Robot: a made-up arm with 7 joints. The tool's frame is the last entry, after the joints. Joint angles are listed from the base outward.
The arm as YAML. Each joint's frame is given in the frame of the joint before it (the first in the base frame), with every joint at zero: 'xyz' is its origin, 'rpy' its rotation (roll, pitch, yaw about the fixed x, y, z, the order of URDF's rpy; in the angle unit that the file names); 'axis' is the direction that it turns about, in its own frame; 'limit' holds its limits. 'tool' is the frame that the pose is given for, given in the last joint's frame.
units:
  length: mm
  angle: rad
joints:
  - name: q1
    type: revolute
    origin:
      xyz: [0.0, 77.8, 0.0]
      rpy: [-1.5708, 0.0, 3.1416]
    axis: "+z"
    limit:
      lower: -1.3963
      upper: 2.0
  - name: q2
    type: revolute
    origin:
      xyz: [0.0, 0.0, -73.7]
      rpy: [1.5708, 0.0, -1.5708]
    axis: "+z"
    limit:
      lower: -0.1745
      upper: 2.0
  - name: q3
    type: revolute
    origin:
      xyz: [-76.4, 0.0, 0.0]
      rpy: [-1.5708, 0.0, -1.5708]
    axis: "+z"
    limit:
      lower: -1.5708
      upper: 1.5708
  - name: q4
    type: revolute
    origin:
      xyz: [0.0, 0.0, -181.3]
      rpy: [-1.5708, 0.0, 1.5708]
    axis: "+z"
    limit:
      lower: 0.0
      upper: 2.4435
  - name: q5
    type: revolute
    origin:
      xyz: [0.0, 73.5, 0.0]
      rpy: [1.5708, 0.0, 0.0]
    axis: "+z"
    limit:
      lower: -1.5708
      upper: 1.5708
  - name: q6
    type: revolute
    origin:
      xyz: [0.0, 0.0, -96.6]
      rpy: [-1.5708, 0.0, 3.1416]
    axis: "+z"
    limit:
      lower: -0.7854
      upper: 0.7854
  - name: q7
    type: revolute
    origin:
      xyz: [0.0, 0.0, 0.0]
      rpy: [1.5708, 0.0, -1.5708]
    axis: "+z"
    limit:
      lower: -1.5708
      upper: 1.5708
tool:
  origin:
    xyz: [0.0, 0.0, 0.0]
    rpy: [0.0, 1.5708, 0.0]
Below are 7 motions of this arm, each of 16 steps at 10 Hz.
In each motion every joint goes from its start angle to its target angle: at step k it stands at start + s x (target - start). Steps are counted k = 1, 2, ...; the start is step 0. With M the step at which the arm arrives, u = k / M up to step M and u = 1 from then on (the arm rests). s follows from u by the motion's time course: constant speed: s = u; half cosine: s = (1 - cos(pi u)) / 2; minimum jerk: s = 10 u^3 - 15 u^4 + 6 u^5.
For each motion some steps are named. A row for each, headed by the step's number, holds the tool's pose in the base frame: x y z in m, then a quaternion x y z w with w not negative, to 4 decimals.
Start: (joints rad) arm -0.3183 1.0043 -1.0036 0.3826 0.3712 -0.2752 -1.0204
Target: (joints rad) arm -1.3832 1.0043 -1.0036 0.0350 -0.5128 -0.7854 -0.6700
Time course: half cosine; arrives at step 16
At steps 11, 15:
11: -0.2169 0.5029 -0.1092 0.0222 0.1472 -0.7364 0.6600
15: -0.2289 0.5094 -0.0495 -0.1784 0.2631 -0.7213 0.6153

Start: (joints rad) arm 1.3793 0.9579 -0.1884 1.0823 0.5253 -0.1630 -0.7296
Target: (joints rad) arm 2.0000 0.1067 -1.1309 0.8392 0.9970 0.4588 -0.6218
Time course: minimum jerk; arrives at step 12
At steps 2, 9, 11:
2: 0.2508 0.4029 0.1050 0.3021 -0.8576 0.3798 0.1706
9: 0.3338 0.1137 0.1985 0.1159 -0.8555 0.0031 0.5047
11: 0.3249 0.0789 0.2073 0.1280 -0.8451 -0.0548 0.5161

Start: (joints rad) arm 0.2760 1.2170 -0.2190 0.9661 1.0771 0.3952 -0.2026
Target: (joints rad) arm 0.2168 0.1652 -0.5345 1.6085 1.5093 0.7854 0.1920
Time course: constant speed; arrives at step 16
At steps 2, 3, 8, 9, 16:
2: 0.1885 0.4372 -0.1485 0.1502 -0.4293 0.1873 0.8706
3: 0.1951 0.4169 -0.1663 0.0869 -0.4191 0.1761 0.8865
8: 0.2140 0.2998 -0.2282 -0.2379 -0.3499 0.1092 0.8995
9: 0.2150 0.2747 -0.2347 -0.3021 -0.3330 0.0937 0.8883
16: 0.1992 0.1074 -0.2245 -0.7021 -0.1975 -0.0322 0.6833

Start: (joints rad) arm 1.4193 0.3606 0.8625 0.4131 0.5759 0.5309 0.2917
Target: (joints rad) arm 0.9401 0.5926 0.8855 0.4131 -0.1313 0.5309 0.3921
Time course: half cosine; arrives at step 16
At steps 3, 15, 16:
3: 0.3665 0.3532 -0.0260 -0.4425 -0.6548 0.3828 0.4785
15: 0.2798 0.4256 -0.1490 -0.0830 -0.5252 0.3652 0.7641
16: 0.2786 0.4263 -0.1499 -0.0792 -0.5227 0.3643 0.7667

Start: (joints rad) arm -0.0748 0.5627 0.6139 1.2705 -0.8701 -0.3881 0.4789
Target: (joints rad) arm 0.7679 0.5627 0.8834 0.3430 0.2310 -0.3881 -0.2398
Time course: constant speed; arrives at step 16
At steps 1, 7, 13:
1: 0.1238 0.4003 -0.2211 0.3946 -0.4342 -0.4051 0.7012
7: 0.1690 0.4210 -0.2259 0.4113 -0.6290 -0.0231 0.6593
13: 0.2238 0.4205 -0.2216 0.3319 -0.6674 0.3922 0.5391

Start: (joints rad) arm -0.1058 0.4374 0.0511 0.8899 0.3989 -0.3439 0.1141
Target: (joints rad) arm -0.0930 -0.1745 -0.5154 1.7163 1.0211 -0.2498 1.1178
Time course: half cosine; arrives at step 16
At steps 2, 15, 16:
2: 0.1001 0.3002 -0.3409 0.0537 -0.5717 0.0400 0.8177
15: 0.1262 0.0311 -0.2300 -0.7367 -0.6485 -0.0433 0.1867
16: 0.1258 0.0293 -0.2278 -0.7405 -0.6472 -0.0438 0.1758

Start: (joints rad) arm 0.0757 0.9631 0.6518 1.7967 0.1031 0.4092 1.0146
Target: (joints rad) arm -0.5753 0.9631 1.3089 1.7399 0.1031 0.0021 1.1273
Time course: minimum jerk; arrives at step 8
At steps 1, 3, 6, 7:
1: 0.1332 0.3901 -0.0331 0.1578 -0.5907 -0.3651 0.7020
3: 0.1087 0.4042 -0.0373 0.1857 -0.5767 -0.3735 0.7025
6: 0.0473 0.4292 -0.0265 0.2663 -0.5152 -0.4198 0.6981
7: 0.0391 0.4316 -0.0226 0.2782 -0.5033 -0.4294 0.6963

